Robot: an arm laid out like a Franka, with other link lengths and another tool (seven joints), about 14 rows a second.
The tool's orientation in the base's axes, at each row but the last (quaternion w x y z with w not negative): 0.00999 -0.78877 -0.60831 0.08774; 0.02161 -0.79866 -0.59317 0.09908; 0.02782 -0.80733 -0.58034 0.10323; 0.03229 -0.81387 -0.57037 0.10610; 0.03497 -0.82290 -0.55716 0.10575; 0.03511 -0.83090 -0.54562 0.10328
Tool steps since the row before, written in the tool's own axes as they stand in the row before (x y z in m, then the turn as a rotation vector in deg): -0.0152 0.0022 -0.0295 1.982 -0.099 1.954; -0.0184 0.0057 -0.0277 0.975 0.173 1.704; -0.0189 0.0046 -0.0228 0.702 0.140 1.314; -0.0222 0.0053 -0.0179 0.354 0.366 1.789; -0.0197 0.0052 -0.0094 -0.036 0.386 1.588; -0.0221 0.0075 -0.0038 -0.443 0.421 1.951
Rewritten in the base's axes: 0.0028 -0.0125 0.0307 0.096 1.753 -2.162; 0.0054 -0.0169 0.0287 0.120 0.735 -1.825; 0.0031 -0.0176 0.0241 0.083 0.518 -1.401; 0.0014 -0.0214 0.0196 0.078 0.081 -1.857; -0.0003 -0.0196 0.0109 0.000 -0.274 -1.611; -0.0009 -0.0230 0.0054 -0.201 -0.680 -1.918
